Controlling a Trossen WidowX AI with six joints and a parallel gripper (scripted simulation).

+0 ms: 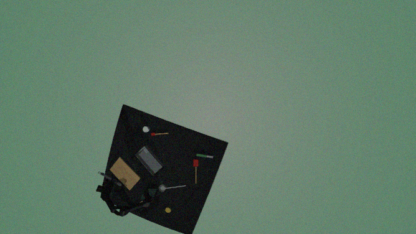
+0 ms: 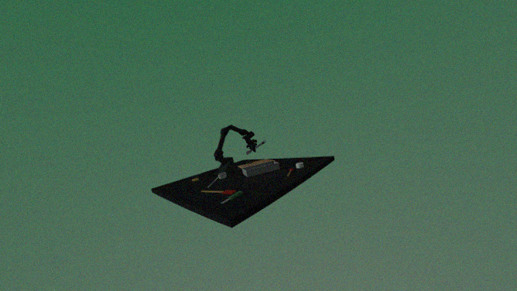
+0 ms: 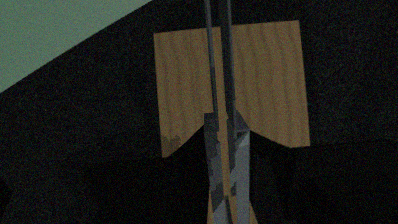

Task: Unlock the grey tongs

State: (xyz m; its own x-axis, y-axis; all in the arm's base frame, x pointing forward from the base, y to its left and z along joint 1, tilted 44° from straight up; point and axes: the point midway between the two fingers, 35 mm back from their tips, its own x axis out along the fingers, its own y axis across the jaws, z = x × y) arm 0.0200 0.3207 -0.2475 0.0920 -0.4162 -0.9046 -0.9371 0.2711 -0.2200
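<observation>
Right now the wooden board is 20 mm ahead of my gripper tip, 40 mm to the right of it and 130 mm below it. Also, from my gripper tip: grey roasting tin (340 mm ahead, 290 mm to the right, 110 mm below); red-tipped stick (650 mm ahead, 280 mm to the right, 130 mm below); red spatula (450 mm ahead, 810 mm to the right, 130 mm below).
</observation>
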